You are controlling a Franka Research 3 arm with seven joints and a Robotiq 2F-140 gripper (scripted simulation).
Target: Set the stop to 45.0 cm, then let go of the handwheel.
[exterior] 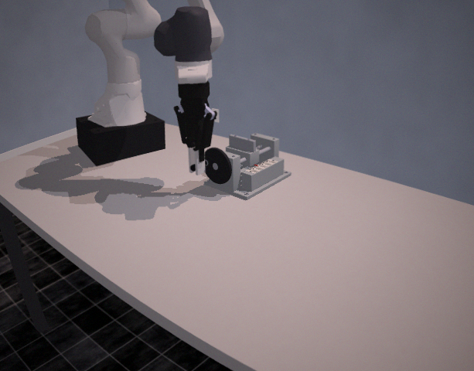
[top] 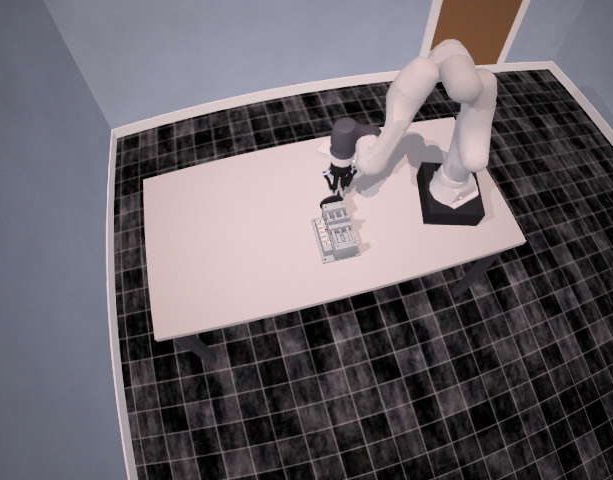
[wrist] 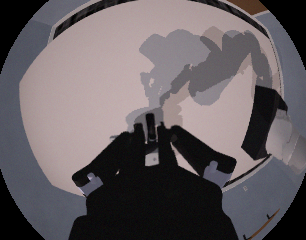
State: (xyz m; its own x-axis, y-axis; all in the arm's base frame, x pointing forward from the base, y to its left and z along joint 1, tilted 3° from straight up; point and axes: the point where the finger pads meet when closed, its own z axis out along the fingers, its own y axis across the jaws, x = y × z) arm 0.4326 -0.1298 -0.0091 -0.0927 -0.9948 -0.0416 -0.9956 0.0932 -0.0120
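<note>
Right now the black handwheel is 2 cm to the left of my hand, 2 cm below it and 1 cm ahead of it. Round my hand: grey stop fixture: 13 cm to the left, 6 cm ahead.
</note>
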